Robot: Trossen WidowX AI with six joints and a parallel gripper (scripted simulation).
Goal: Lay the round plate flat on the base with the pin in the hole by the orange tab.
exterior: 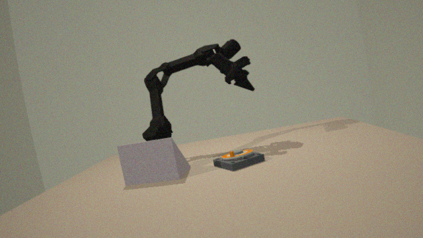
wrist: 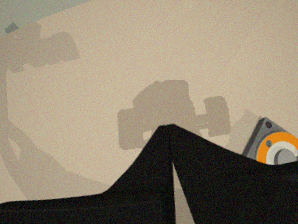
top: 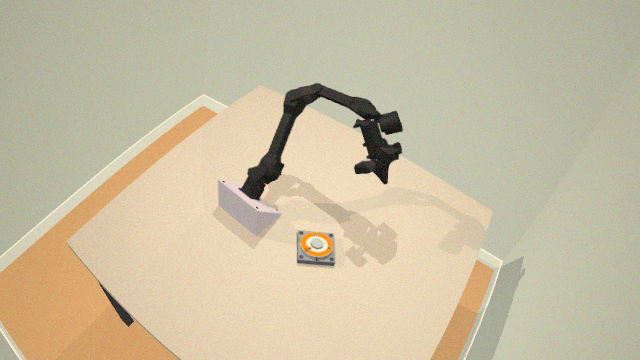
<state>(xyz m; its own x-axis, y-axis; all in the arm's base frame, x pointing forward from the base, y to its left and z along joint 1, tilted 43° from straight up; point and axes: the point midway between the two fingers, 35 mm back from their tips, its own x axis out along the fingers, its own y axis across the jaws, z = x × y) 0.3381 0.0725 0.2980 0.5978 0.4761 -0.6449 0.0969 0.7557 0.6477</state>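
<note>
Right now my gripper tip is 24 cm to the left of the orange round plate, 19 cm above it and 7 cm past it. Also, from my gripper tip: dark grey square base (22 cm to the right, 20 cm below, 7 cm behind).
</note>
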